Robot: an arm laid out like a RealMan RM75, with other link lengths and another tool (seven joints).
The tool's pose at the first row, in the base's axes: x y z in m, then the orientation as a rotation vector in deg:
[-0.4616 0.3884 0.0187 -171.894 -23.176 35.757]
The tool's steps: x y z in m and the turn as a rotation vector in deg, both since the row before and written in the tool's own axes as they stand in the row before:
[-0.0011 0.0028 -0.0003 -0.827 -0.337 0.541]
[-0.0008 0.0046 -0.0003 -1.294 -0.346 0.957]
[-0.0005 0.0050 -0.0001 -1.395 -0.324 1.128]
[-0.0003 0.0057 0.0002 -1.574 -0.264 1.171]
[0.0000 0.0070 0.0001 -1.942 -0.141 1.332]
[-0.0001 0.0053 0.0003 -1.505 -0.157 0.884]
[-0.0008 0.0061 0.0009 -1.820 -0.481 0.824]
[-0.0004 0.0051 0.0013 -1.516 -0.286 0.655]
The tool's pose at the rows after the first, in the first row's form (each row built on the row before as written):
[-0.4618 0.3854 0.0191 -172.821 -22.753 36.304]
[-0.4613 0.3808 0.0193 -174.346 -21.906 36.893]
[-0.4605 0.3758 0.0193 173.750 20.556 -36.974]
[-0.4595 0.3702 0.0191 172.121 19.092 -36.705]
[-0.4580 0.3634 0.0190 170.178 17.498 -36.107]
[-0.4571 0.3582 0.0190 168.650 16.501 -35.730]
[-0.4569 0.3520 0.0190 166.692 15.647 -35.724]
[-0.4567 0.3467 0.0186 165.105 15.005 -35.553]

